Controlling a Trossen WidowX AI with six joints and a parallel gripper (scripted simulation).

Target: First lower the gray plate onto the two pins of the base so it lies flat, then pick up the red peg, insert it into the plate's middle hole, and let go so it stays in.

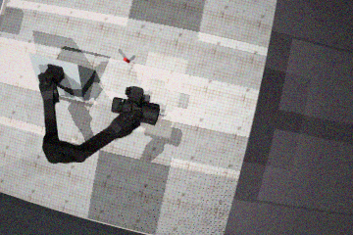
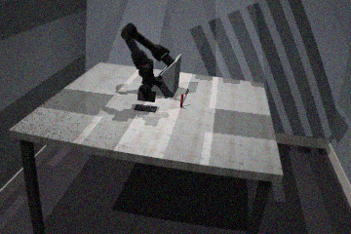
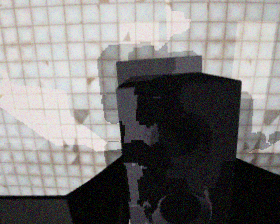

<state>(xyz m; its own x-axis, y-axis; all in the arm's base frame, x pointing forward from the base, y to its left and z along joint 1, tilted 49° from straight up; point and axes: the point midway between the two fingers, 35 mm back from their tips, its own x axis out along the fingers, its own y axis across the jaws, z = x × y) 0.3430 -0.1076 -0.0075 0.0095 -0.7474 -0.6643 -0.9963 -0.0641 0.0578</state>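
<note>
Now: the base 50 mm below my gripper tip. From my gripper tip the other things lie so: red peg 100 mm behind, 190 mm to the left, 20 mm below; then gray plate 30 mm above.
</note>
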